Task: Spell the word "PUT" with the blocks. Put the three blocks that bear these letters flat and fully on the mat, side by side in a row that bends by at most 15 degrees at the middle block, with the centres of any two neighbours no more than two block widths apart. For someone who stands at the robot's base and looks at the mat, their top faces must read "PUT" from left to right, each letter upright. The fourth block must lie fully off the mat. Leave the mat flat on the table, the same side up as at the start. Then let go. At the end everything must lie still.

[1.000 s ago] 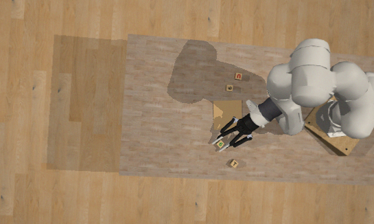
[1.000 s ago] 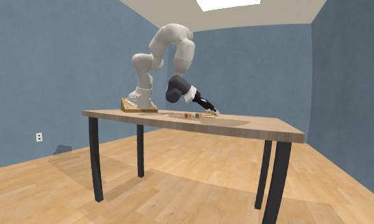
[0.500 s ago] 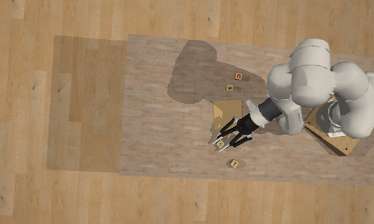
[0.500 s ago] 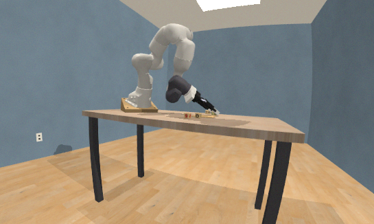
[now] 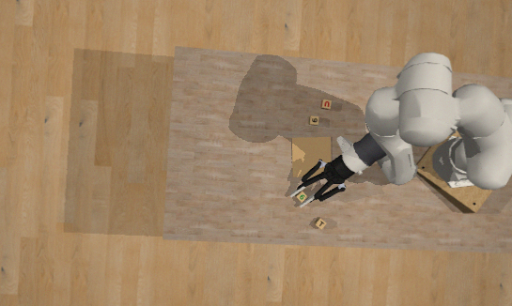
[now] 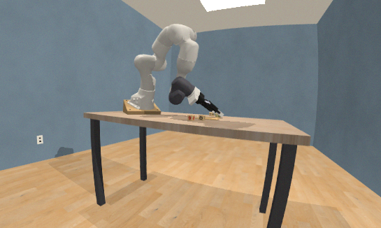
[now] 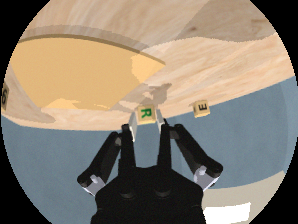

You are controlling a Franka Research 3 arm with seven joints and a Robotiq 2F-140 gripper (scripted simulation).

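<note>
The green P block is 1 cm to the left of my hand and 2 cm below it. From my hand the other things lie so: T block: 7 cm behind, 10 cm to the left, 2 cm below; then block marked 6: 3 cm behind, 26 cm to the right, 2 cm below; then tan mat: 3 cm behind, 14 cm to the right, 3 cm below.
</note>
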